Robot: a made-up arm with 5 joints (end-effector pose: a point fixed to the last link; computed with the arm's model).
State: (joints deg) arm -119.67 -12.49 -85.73 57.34 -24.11
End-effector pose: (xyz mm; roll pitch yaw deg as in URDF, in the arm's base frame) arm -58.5 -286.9 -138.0 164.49 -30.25 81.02
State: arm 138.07 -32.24 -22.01 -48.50 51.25
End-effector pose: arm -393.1 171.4 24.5 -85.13 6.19 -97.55
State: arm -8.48 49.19 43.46 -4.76 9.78
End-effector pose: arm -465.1 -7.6 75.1 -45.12 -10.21 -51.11
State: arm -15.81 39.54 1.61 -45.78 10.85
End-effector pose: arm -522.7 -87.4 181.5 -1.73 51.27 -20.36
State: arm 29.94 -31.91 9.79 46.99 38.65
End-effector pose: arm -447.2 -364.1 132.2 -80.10 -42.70 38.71
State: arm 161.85 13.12 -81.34 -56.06 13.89
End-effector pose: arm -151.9 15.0 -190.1 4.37 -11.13 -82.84
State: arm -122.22 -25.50 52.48 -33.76 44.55
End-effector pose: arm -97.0 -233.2 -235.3 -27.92 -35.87 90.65
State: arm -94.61 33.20 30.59 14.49 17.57
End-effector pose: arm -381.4 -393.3 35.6 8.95 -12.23 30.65
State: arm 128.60 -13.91 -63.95 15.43 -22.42
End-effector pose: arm -319.5 124.3 -30.9 24.03 -38.14 -70.03
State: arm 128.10 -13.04 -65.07 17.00 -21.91
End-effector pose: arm -318.6 121.8 -32.7 25.06 -39.75 -70.26
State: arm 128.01 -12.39 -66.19 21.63 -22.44
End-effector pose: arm -315.3 117.9 -35.3 27.33 -44.38 -71.10
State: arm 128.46 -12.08 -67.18 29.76 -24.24
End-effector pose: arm -309.1 112.5 -37.9 31.37 -52.45 -73.10
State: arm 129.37 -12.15 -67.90 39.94 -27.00
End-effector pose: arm -301.5 106.6 -39.7 37.48 -62.46 -76.87
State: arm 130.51 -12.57 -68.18 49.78 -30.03
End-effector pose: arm -294.6 101.8 -40.2 45.88 -72.03 -83.11
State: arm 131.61 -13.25 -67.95 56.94 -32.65
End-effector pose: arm -290.0 99.2 -40.0 55.95 -78.87 -91.57
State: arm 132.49 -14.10 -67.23 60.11 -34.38
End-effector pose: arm -288.2 99.2 -39.6 60.59 -82.01 -95.48
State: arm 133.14 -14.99 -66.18 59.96 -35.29
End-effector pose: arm -288.5 101.0 -39.1 53.49 -82.20 -88.42
